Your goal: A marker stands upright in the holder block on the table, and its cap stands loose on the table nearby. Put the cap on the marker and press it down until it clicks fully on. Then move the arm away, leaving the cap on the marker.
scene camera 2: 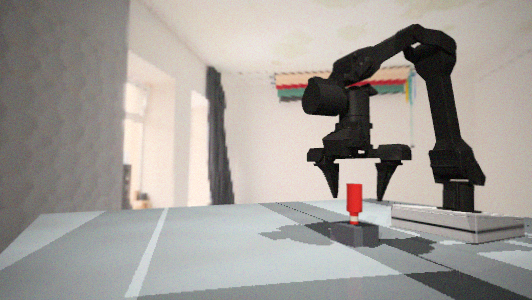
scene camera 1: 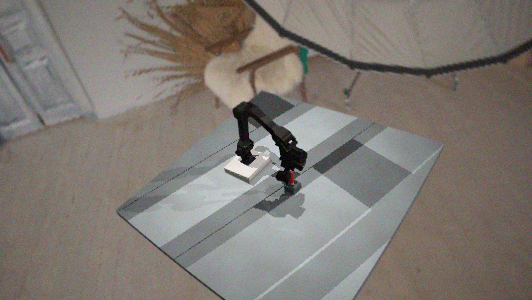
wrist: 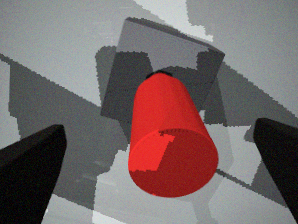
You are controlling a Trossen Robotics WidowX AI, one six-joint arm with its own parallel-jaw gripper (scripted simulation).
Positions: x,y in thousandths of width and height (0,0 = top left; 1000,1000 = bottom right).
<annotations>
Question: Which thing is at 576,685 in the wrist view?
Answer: A red cap.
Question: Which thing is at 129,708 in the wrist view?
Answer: The gripper.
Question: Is the gripper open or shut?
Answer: Open.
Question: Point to a grey holder block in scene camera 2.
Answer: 668,792
</annotations>
